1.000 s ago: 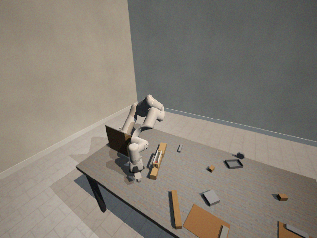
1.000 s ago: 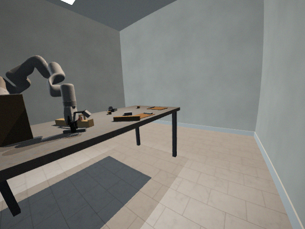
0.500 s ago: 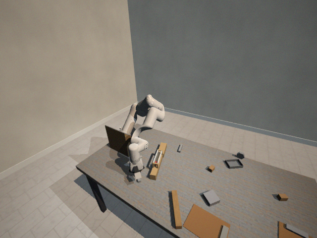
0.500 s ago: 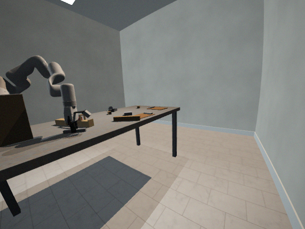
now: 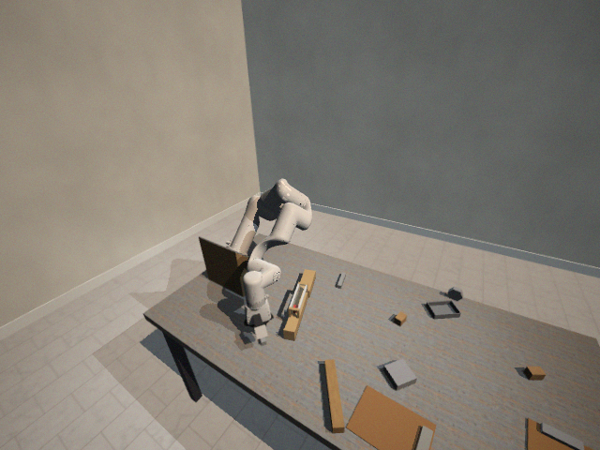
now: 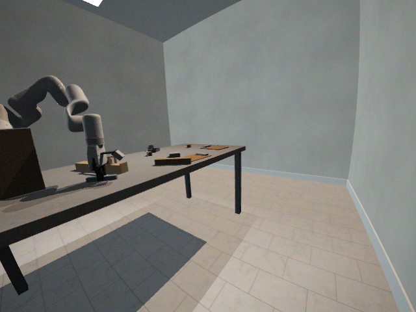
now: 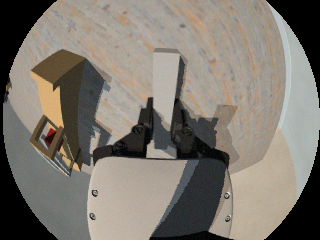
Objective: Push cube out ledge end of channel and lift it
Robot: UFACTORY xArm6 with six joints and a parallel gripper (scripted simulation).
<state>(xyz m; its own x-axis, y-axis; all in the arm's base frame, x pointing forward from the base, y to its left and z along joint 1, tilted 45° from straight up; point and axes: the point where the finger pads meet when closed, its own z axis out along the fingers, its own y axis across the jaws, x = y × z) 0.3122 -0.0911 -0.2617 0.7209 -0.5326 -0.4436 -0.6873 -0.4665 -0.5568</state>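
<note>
My hand is 200 mm short of the pale grey stick, 460 mm to the right of it and 10 mm above it. The rest, counted from my hand: red cube 100 mm ahead, 140 mm to the left, 30 mm above; channel 90 mm ahead, 180 mm to the left, 30 mm above; wooden bar 380 mm ahead, 110 mm to the right.
</note>
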